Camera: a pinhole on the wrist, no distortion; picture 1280 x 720 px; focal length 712.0 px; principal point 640.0 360.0 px. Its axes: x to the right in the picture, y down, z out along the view. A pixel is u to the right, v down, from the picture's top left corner.
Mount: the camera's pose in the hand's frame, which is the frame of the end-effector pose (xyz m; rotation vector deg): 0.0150 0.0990 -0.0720 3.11 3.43 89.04
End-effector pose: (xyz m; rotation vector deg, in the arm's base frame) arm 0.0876 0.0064 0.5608 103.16 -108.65 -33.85
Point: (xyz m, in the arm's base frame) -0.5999 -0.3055 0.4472
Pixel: 1083.5 35.3
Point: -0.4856 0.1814 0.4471
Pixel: 1071.9 666.5
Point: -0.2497 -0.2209 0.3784
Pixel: 726.9 53.1
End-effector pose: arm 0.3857 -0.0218 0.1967 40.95 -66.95 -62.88
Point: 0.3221 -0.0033 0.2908
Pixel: 515.5 409.5
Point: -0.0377 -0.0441 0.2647
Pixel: 391.9 372.7
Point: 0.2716 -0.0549 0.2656
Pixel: 345.3 268.2
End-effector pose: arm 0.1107 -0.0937 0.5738 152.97 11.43 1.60
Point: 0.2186 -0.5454 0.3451
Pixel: 949.8 373.9
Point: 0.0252 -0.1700 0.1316
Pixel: 281.9 559.7
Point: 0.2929 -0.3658 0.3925
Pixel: 803.1 169.5
